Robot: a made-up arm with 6 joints. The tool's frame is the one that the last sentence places. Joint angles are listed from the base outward.
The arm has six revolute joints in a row. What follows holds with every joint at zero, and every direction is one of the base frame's.
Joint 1 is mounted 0.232 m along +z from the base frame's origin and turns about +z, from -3.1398 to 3.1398 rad.
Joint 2 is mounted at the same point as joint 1 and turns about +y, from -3.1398 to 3.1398 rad.
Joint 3 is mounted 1.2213 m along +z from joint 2 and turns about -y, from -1.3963 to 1.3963 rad.
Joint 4 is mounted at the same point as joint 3 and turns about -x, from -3.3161 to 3.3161 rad.
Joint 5 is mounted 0.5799 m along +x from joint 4 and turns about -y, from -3.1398 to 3.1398 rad.
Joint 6 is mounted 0.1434 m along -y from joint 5 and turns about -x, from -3.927 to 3.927 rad.
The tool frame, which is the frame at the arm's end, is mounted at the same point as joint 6; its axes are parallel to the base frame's.
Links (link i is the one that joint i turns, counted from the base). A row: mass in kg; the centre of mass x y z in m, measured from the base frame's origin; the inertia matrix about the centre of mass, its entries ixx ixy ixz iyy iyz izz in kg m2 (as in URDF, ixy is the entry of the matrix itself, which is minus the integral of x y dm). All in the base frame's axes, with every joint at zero. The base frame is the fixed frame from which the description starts. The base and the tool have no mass.
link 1: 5.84; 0.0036 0.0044 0.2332; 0.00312 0 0 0.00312 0 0.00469
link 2: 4.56; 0.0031 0.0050 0.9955; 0.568 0 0 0.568 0 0.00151
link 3: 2.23; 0.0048 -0.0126 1.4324; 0.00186 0 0 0.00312 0 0.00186
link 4: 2.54; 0.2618 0.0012 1.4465; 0.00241 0 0 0.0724 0 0.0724
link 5: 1.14; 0.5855 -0.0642 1.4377; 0.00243 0 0 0.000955 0 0.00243
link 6: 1.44; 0.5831 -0.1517 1.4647; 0.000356 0 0 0.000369 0 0.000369
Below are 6 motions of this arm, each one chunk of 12 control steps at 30 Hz.
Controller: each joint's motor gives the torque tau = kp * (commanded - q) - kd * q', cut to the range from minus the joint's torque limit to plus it. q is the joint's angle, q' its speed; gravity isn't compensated. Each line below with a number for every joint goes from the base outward.
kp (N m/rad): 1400 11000 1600 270 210 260
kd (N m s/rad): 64 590 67 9.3 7.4 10
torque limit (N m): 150 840 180 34 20 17
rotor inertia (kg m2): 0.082 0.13 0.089 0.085 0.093 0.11
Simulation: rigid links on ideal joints. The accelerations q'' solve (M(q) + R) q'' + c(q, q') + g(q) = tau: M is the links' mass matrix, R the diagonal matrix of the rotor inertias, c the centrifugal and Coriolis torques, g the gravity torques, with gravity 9.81 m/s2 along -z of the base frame. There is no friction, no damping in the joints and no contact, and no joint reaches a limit. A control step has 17 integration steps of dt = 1/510 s. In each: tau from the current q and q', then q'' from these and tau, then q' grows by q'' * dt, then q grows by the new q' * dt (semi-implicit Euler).
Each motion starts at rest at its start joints. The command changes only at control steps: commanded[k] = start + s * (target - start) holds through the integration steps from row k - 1 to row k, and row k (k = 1, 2, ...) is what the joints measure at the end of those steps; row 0 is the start. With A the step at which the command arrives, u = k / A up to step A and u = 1 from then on. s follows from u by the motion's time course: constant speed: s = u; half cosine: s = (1 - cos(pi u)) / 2; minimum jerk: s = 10 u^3 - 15 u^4 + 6 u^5; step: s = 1 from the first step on.
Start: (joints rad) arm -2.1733 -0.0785 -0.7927 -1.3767 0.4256 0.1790
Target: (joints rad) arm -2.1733 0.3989 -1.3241 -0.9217 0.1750 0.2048
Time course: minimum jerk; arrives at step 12
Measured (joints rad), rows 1 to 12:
1: -2.1733 -0.0774 -0.7978 -1.3757 0.4248 0.1789
2: -2.1732 -0.0713 -0.8107 -1.3677 0.4201 0.1791
3: -2.1731 -0.0543 -0.8369 -1.3454 0.4079 0.1803
4: -2.1732 -0.0219 -0.8803 -1.3063 0.3865 0.1824
5: -2.1733 0.0268 -0.9401 -1.2520 0.3566 0.1853
6: -2.1734 0.0887 -1.0113 -1.1873 0.3207 0.1889
7: -2.1736 0.1579 -1.0868 -1.1186 0.2826 0.1927
8: -2.1737 0.2271 -1.1587 -1.0531 0.2464 0.1965
9: -2.1738 0.2893 -1.2198 -0.9975 0.2159 0.1998
10: -2.1739 0.3386 -1.2650 -0.9568 0.1938 0.2023
11: -2.1739 0.3719 -1.2924 -0.9327 0.1811 0.2039
12: -2.1738 0.3901 -1.3054 -0.9228 0.1761 0.2047

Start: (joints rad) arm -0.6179 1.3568 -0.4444 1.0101 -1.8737 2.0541
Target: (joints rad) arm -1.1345 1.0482 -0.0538 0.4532 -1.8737 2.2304
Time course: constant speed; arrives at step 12
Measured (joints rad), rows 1 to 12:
1: -0.6201 1.3525 -0.4295 0.9838 -1.8735 2.0612
2: -0.6290 1.3393 -0.4021 0.9451 -1.8736 2.0735
3: -0.6471 1.3186 -0.3699 0.9030 -1.8739 2.0878
4: -0.6757 1.2940 -0.3363 0.8591 -1.8742 2.1026
5: -0.7147 1.2682 -0.3027 0.8136 -1.8744 2.1175
6: -0.7628 1.2421 -0.2693 0.7669 -1.8744 2.1323
7: -0.8181 1.2162 -0.2362 0.7194 -1.8743 2.1470
8: -0.8784 1.1905 -0.2034 0.6714 -1.8742 2.1616
9: -0.9412 1.1650 -0.1710 0.6231 -1.8740 2.1762
10: -1.0040 1.1394 -0.1390 0.5747 -1.8738 2.1909
11: -1.0649 1.1138 -0.1074 0.5264 -1.8736 2.2055
12: -1.1223 1.0881 -0.0762 0.4782 -1.8735 2.2201

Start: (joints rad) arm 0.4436 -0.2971 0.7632 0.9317 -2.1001 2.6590
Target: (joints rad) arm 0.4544 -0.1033 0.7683 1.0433 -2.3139 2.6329
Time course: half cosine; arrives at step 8
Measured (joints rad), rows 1 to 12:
1: 0.4436 -0.2960 0.7622 0.9335 -2.1043 2.6588
2: 0.4439 -0.2887 0.7661 0.9430 -2.1199 2.6574
3: 0.4445 -0.2719 0.7718 0.9607 -2.1482 2.6545
4: 0.4459 -0.2452 0.7751 0.9816 -2.1854 2.6503
5: 0.4481 -0.2110 0.7740 1.0016 -2.2257 2.6453
6: 0.4506 -0.1743 0.7683 1.0179 -2.2630 2.6402
7: 0.4530 -0.1408 0.7597 1.0287 -2.2916 2.6359
8: 0.4547 -0.1160 0.7501 1.0326 -2.3073 2.6332
9: 0.4556 -0.1021 0.7441 1.0326 -2.3121 2.6320
10: 0.4557 -0.0971 0.7446 1.0332 -2.3128 2.6318
11: 0.4554 -0.0973 0.7493 1.0356 -2.3129 2.6322
12: 0.4549 -0.0996 0.7549 1.0382 -2.3130 2.6326

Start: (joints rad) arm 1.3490 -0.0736 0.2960 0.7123 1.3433 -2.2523
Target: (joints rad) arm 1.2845 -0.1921 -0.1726 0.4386 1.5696 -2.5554
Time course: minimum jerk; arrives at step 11
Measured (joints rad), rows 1 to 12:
1: 1.3488 -0.0740 0.2897 0.7092 1.3438 -2.2534
2: 1.3477 -0.0756 0.2754 0.7002 1.3487 -2.2604
3: 1.3446 -0.0804 0.2476 0.6836 1.3625 -2.2780
4: 1.3390 -0.0899 0.2019 0.6557 1.3861 -2.3084
5: 1.3308 -0.1038 0.1395 0.6168 1.4178 -2.3498
6: 1.3209 -0.1210 0.0660 0.5706 1.4540 -2.3979
7: 1.3104 -0.1394 -0.0099 0.5231 1.4902 -2.4468
8: 1.3007 -0.1571 -0.0788 0.4805 1.5218 -2.4902
9: 1.2928 -0.1721 -0.1327 0.4483 1.5454 -2.5233
10: 1.2876 -0.1827 -0.1669 0.4292 1.5594 -2.5436
11: 1.2849 -0.1888 -0.1824 0.4229 1.5652 -2.5524
12: 1.2841 -0.1915 -0.1865 0.4243 1.5671 -2.5550

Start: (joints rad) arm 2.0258 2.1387 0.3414 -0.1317 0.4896 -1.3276
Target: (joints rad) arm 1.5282 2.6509 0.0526 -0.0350 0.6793 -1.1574
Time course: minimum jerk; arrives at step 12
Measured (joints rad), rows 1 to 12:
1: 2.0257 2.1418 0.3444 -0.1286 0.4906 -1.3271
2: 2.0242 2.1499 0.3439 -0.1216 0.4948 -1.3239
3: 2.0180 2.1672 0.3370 -0.1108 0.5044 -1.3155
4: 2.0017 2.1992 0.3212 -0.0955 0.5210 -1.3010
5: 1.9685 2.2486 0.2948 -0.0783 0.5441 -1.2809
6: 1.9109 2.3133 0.2585 -0.0620 0.5717 -1.2569
7: 1.8223 2.3877 0.2155 -0.0484 0.6007 -1.2315
8: 1.7069 2.4633 0.1701 -0.0390 0.6280 -1.2074
9: 1.5870 2.5327 0.1267 -0.0356 0.6505 -1.1871
10: 1.4922 2.5898 0.0903 -0.0381 0.6665 -1.1727
11: 1.4468 2.6303 0.0650 -0.0433 0.6753 -1.1645
12: 1.4607 2.6526 0.0527 -0.0466 0.6786 -1.1610

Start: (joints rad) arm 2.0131 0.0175 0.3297 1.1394 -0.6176 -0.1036
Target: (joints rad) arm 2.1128 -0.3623 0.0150 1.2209 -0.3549 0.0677
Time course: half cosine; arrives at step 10
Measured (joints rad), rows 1 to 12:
1: 2.0142 0.0149 0.3195 1.1383 -0.6141 -0.1013
2: 2.0184 0.0046 0.2970 1.1380 -0.6016 -0.0932
3: 2.0266 -0.0185 0.2645 1.1421 -0.5784 -0.0783
4: 2.0386 -0.0559 0.2257 1.1518 -0.5462 -0.0577
5: 2.0527 -0.1056 0.1840 1.1658 -0.5081 -0.0333
6: 2.0672 -0.1628 0.1420 1.1815 -0.4678 -0.0075
7: 2.0807 -0.2216 0.1022 1.1961 -0.4294 0.0172
8: 2.0923 -0.2758 0.0673 1.2077 -0.3966 0.0386
9: 2.1013 -0.3196 0.0403 1.2153 -0.3726 0.0545
10: 2.1071 -0.3487 0.0242 1.2186 -0.3598 0.0634
11: 2.1100 -0.3631 0.0166 1.2192 -0.3557 0.0666
12: 2.1113 -0.3676 0.0118 1.2187 -0.3551 0.0675

